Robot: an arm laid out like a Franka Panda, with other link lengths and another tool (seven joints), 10 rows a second.
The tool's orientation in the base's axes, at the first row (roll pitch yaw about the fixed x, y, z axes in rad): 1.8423 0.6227 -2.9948
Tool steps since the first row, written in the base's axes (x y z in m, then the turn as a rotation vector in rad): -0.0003 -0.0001 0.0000 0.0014 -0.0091 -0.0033; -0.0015 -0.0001 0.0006 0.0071 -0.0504 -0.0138; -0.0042 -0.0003 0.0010 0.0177 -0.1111 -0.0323; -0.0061 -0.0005 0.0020 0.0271 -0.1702 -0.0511
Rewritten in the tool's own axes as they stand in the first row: 0.0003 0.0002 -0.0001 0.0019 -0.0051 -0.0081; 0.0009 0.0013 -0.0002 0.0083 -0.0243 -0.0461; 0.0028 0.0032 -0.0006 0.0178 -0.0562 -0.1011; 0.0038 0.0051 -0.0010 0.0282 -0.0873 -0.1546
